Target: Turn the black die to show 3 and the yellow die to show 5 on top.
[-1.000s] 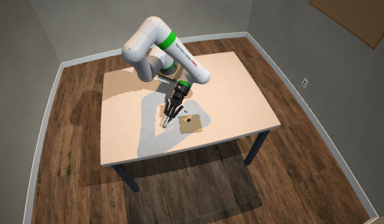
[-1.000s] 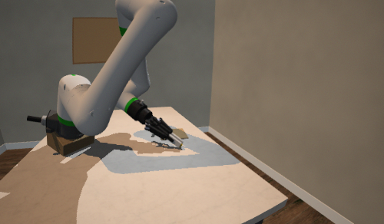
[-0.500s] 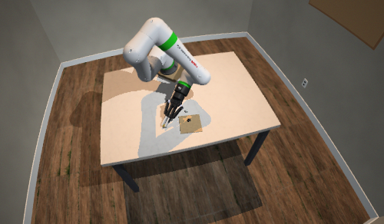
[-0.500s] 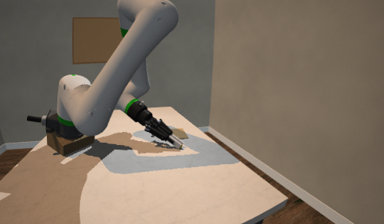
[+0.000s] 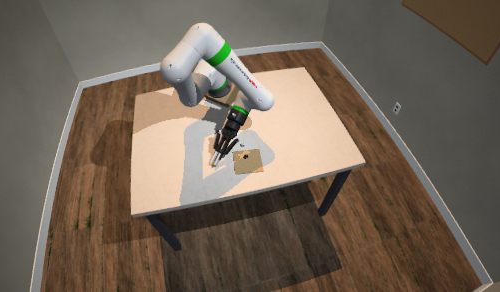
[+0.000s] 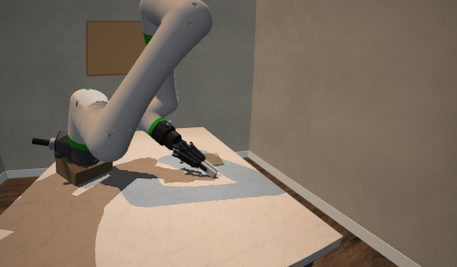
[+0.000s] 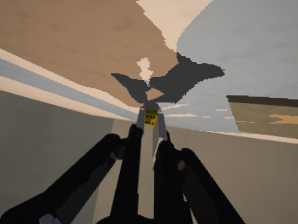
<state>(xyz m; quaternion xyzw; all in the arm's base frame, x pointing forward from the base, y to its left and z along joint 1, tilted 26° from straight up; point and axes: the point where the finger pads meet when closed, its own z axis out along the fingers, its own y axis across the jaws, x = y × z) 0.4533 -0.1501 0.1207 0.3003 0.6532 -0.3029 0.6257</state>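
The black die is 150 mm to the left of my hand, 30 mm ahead of it and 20 mm below it. Also, from my hand: tan mat 140 mm to the left, 60 mm ahead, 30 mm below; white die 160 mm to the left, 50 mm behind, 20 mm below; yellow die 20 mm to the right, 20 mm below, 10 mm ahead.
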